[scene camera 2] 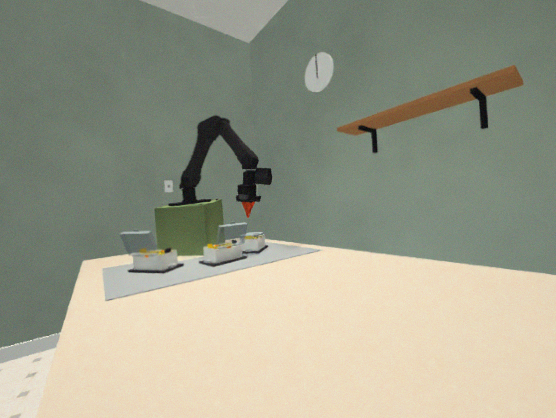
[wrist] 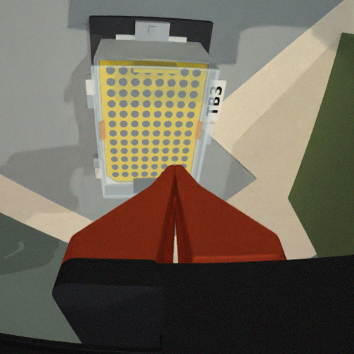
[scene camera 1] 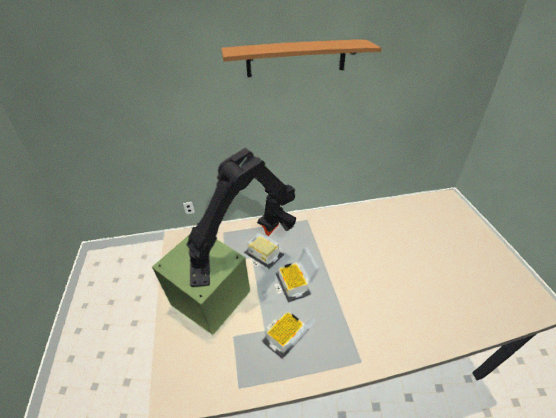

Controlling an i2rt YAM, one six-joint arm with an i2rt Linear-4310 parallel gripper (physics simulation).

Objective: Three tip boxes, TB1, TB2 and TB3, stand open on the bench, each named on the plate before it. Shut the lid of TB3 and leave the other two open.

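Frame: origin at the arm's base, x left, y back, z up, level; centimetres.
Where they show: gripper, between the fingertips: (scene camera 2: 247,217) (scene camera 1: 267,235); arm's base, origin of its link: (scene camera 2: 190,203) (scene camera 1: 200,262).
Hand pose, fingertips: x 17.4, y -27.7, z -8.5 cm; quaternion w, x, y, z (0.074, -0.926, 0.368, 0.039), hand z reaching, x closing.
Things, the pixels of their top centre, and the offset from my fingertips. Level surfaces: height alone.
- TB3, centre of its top: (scene camera 1: 261,244) (scene camera 2: 249,233) dx +2.2, dy +3.0, dz -8.0 cm
- middle box, centre of its top: (scene camera 2: 220,243) (scene camera 1: 290,275) dx -16.7, dy -6.6, dz -9.1 cm
- front box, centre of its top: (scene camera 1: 283,325) (scene camera 2: 157,250) dx -38.5, dy +0.5, dz -9.1 cm
- grey mat, height of its surface: dz -15.7 cm
TB3 (scene camera 1: 263,247) (scene camera 2: 254,243) (wrist: 150,120) is the box nearest the back wall. Its clear lid lies down over the yellow rack, and its name plate (wrist: 215,100) shows in the wrist view. My gripper (scene camera 1: 269,233) (scene camera 2: 248,216) (wrist: 174,176) is shut and empty, with red fingertips together, above TB3's back part and clear of the lid. The middle box (scene camera 1: 293,278) (scene camera 2: 223,253) stands with its lid (scene camera 1: 309,266) (scene camera 2: 233,232) raised. The front box (scene camera 1: 285,331) (scene camera 2: 155,260) also has its lid (scene camera 2: 139,242) raised. The names of these two cannot be read.
The boxes stand on a grey mat (scene camera 1: 330,345) (scene camera 2: 117,291) on the bench. The arm's green pedestal (scene camera 1: 225,295) (scene camera 2: 180,230) (wrist: 325,150) stands beside the mat. A wooden shelf (scene camera 1: 300,49) (scene camera 2: 430,101) is high on the back wall.
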